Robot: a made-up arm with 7 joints.
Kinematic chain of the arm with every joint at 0, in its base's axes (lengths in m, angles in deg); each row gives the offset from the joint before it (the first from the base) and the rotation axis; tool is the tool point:
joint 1: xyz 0 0 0.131 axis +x
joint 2: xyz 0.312 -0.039 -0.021 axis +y
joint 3: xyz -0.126 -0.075 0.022 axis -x
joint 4: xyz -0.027 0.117 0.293 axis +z
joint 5: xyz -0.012 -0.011 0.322 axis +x
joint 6: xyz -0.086 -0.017 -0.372 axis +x
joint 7: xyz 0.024 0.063 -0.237 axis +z
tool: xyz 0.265 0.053 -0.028
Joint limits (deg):
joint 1: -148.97..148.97
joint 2: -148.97..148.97
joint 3: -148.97..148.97
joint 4: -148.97..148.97
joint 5: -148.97..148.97
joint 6: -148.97..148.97
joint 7: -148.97..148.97
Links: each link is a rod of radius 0.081 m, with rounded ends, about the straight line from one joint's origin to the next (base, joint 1, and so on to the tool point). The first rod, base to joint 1, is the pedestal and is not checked.
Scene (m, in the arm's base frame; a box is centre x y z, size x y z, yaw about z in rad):
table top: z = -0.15
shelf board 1: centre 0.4 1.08 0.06 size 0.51 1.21 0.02 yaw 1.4
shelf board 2: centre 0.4 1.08 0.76 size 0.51 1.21 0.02 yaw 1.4
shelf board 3: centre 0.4 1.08 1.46 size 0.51 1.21 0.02 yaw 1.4
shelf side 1: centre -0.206 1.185 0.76 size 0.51 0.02 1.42 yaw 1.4
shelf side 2: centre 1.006 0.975 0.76 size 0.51 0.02 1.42 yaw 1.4
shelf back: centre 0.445 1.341 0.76 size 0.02 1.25 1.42 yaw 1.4
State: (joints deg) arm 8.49 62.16 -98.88 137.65 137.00 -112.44 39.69
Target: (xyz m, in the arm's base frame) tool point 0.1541 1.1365 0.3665
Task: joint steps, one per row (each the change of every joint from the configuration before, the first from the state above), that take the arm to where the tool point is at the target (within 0.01 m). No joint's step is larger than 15 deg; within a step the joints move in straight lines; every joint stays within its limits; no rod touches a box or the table.
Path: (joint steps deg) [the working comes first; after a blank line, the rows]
Joints at the target: -97.29 131.92 -148.97 124.92 134.65 -89.36 53.04
Straight joint move there: touches shelf board 2.

1: -14.85 11.52 -6.11 1.89 -3.04 0.49 4.73
2: -14.85 11.52 -6.11 1.88 -3.04 0.49 4.73
3: -14.86 11.52 -6.10 1.89 -3.04 0.49 4.73
4: -14.85 11.52 -6.11 1.89 -3.04 0.49 4.73
5: -14.85 11.52 -6.11 1.88 -3.04 0.50 4.73
6: -14.85 11.53 -6.11 1.89 -3.04 0.49 4.73
7: -8.34 0.31 -6.72 -12.03 7.94 10.06 -7.51
8: -8.33 0.32 -6.72 -12.02 7.95 10.07 -7.52

